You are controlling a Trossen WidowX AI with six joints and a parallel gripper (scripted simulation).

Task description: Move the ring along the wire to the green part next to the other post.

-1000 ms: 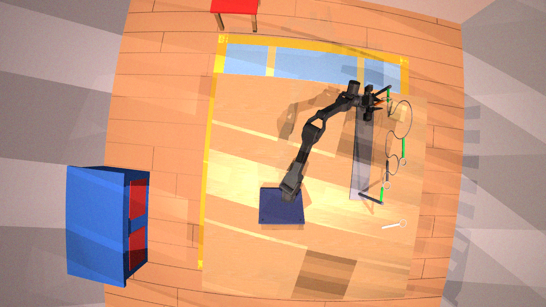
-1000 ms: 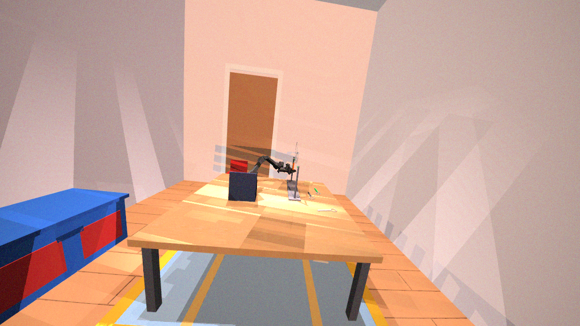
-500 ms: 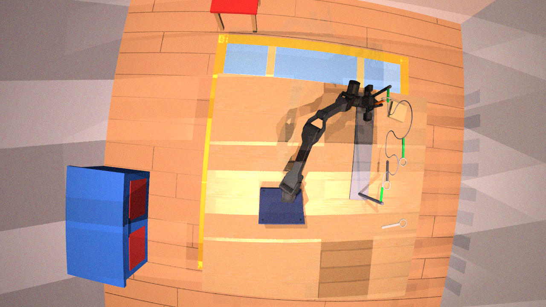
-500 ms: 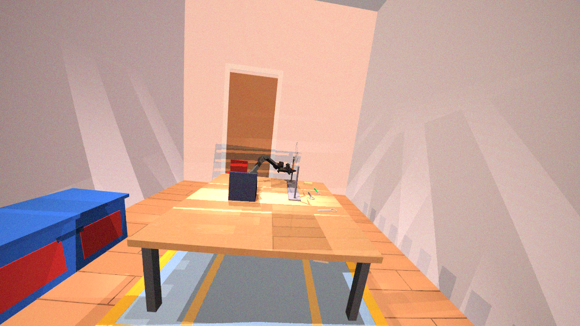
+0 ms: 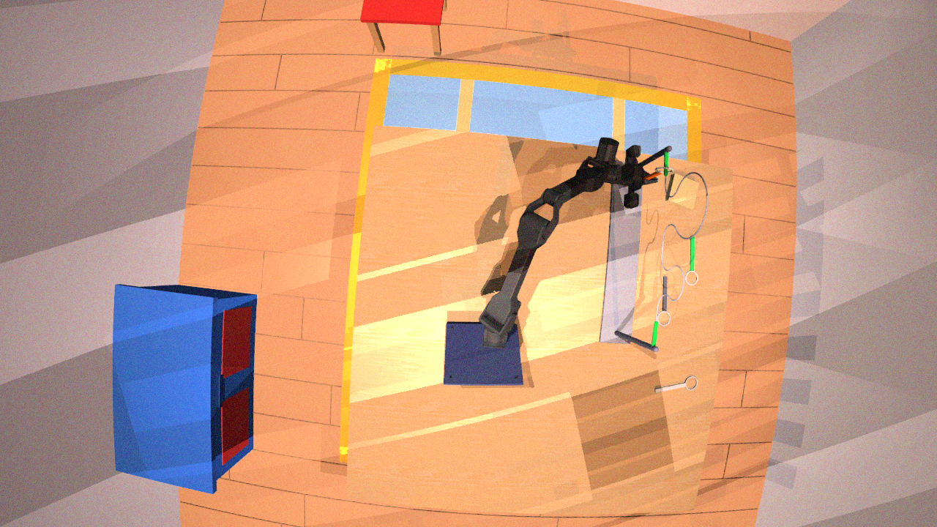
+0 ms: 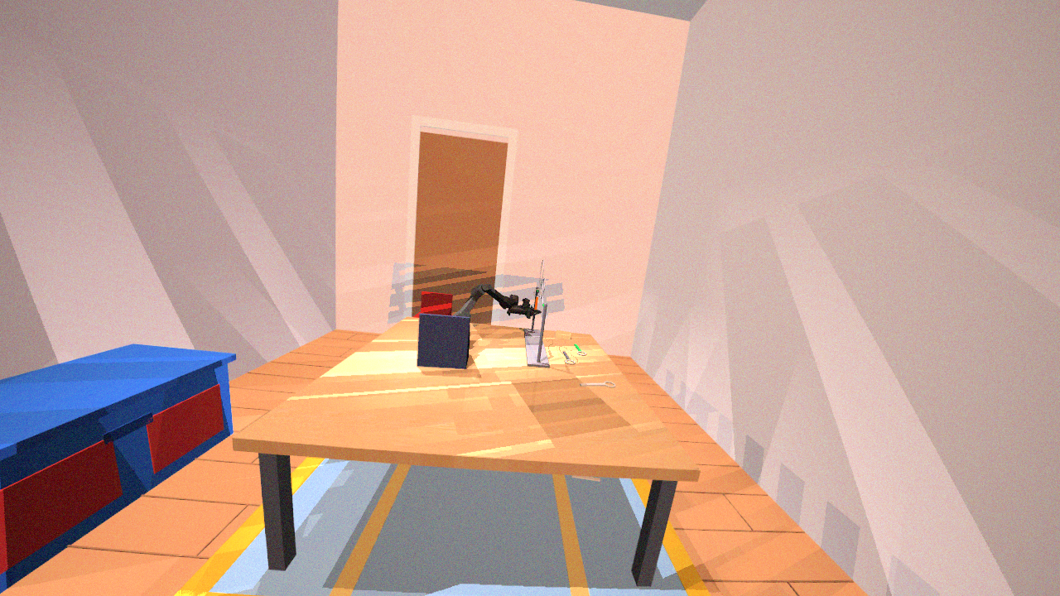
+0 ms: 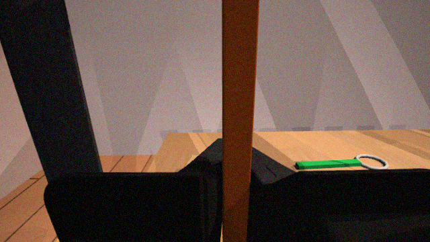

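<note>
Now: the orange-handled ring 8 cm above my gripper tip and 4 cm behind it. Also, from my gripper tip: tan block: 17 cm ahead, 15 cm below, 1 cm to the left; then dark-handled ring: 39 cm to the right, 16 cm below, 13 cm ahead; then green-handled ring: 24 cm to the right, 23 cm ahead, 16 cm below.
</note>
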